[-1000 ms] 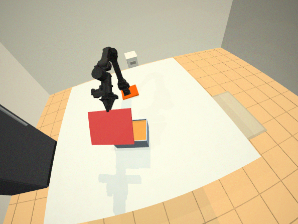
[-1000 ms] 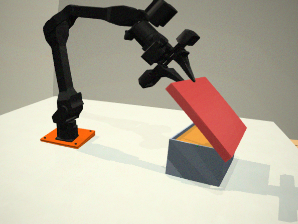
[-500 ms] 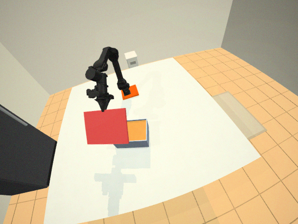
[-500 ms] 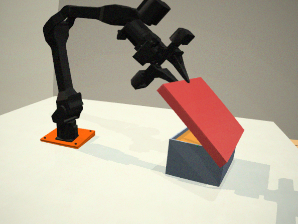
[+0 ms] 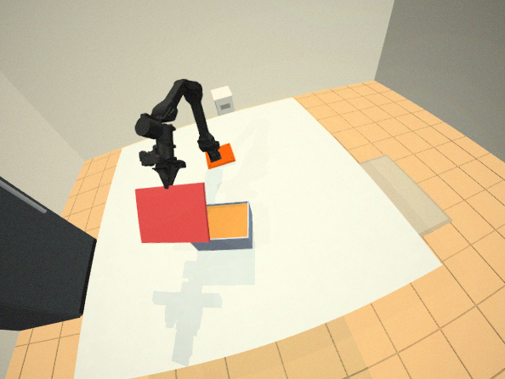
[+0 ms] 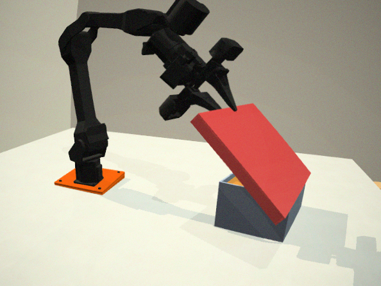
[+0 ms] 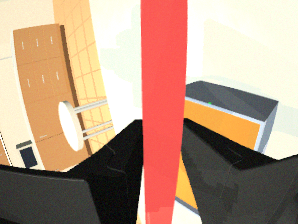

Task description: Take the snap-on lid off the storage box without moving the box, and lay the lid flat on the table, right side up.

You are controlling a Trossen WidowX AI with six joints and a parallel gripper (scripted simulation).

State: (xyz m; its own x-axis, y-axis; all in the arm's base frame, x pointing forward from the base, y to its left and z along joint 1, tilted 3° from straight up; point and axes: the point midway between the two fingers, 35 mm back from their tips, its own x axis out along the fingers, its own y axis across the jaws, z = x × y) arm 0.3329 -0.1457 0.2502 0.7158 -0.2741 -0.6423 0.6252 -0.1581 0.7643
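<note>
My gripper tip is now 6 cm short of the red lid, 5 cm above it and 2 cm to the left of it. Round my gripper tip: storage box: 19 cm below, 12 cm to the left, 9 cm ahead.
</note>
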